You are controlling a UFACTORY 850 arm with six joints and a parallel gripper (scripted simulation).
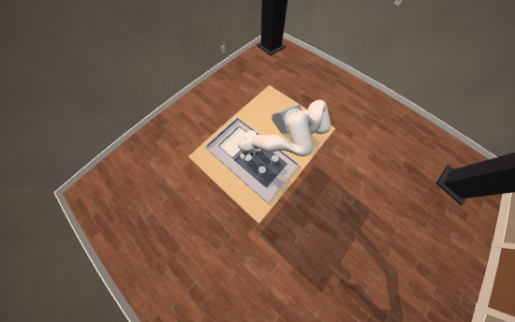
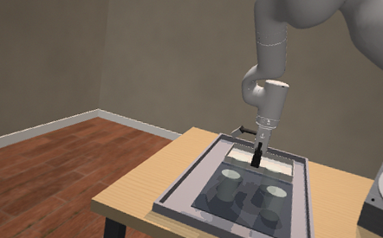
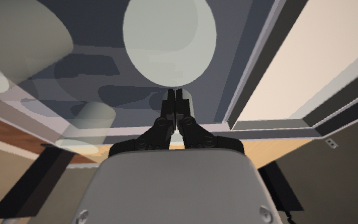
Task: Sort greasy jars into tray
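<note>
The dark drying mat lies 2 cm behind my hand, 9 cm to the left of it and 9 cm below it. Also, from my hand: cream tray (3 cm ahead, 23 cm to the right, 9 cm below).
</note>
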